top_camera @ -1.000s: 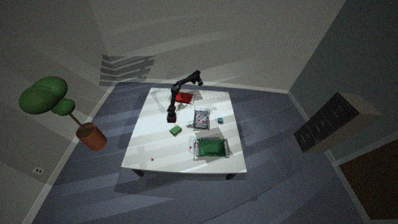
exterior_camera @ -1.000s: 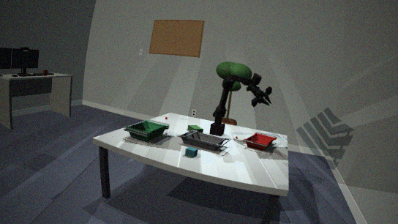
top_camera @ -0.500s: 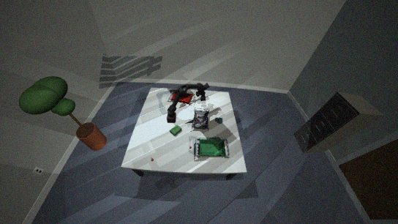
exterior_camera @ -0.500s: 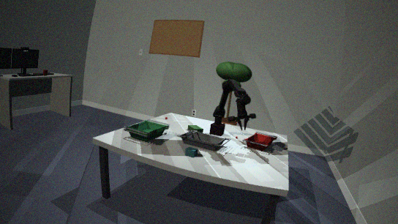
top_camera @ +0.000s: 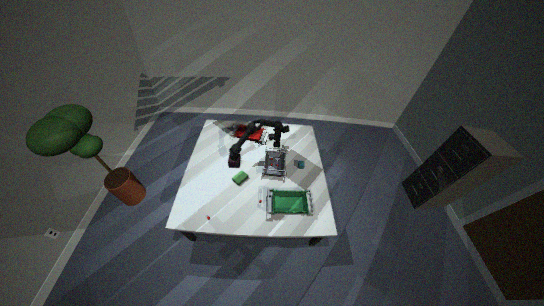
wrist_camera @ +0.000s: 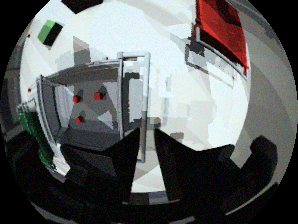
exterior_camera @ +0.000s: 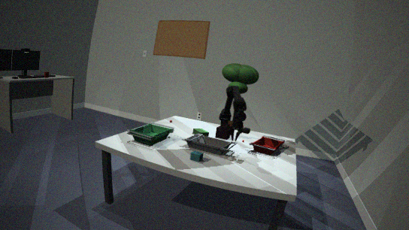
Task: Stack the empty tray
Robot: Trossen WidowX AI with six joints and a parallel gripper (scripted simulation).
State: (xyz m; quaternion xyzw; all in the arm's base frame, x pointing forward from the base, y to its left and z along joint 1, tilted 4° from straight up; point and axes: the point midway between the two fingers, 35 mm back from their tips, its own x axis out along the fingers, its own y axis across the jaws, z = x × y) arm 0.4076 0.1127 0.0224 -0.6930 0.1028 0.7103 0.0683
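My gripper tip is now 27 cm to the right of the red tray, 24 cm past it and 5 cm above it. Also, from my gripper tip: teal block 21 cm ahead, 20 cm to the right, 7 cm below; green block 36 cm behind, 29 cm to the right, 8 cm below.
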